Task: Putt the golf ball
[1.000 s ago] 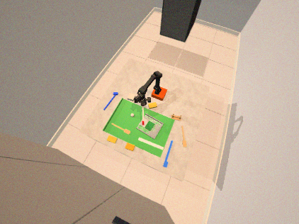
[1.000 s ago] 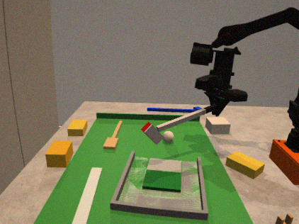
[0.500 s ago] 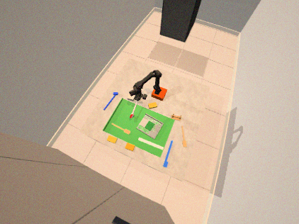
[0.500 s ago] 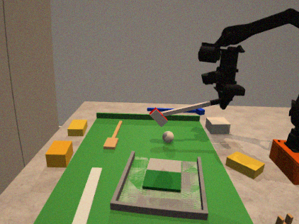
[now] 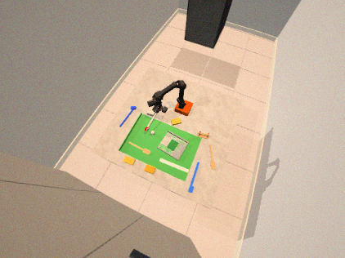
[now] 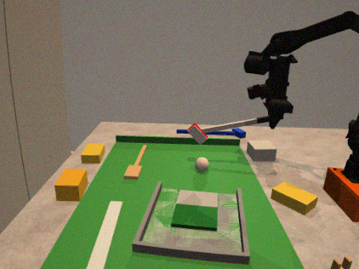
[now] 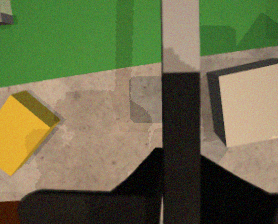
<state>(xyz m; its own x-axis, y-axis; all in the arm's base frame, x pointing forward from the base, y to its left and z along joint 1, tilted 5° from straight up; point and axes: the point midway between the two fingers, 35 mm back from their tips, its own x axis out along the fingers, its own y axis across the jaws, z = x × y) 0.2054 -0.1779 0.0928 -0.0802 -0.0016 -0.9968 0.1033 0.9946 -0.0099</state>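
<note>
Now: the red putter 12 cm ahead of my gripper tip and 1 cm to the right of it. The rest, counted from my gripper tip: white bar: 42 cm ahead, 37 cm to the left, 14 cm below; then white golf ball: 21 cm ahead, 12 cm below, 3 cm to the left; then blue putter: 33 cm to the right, 15 cm ahead, 13 cm below.
</note>
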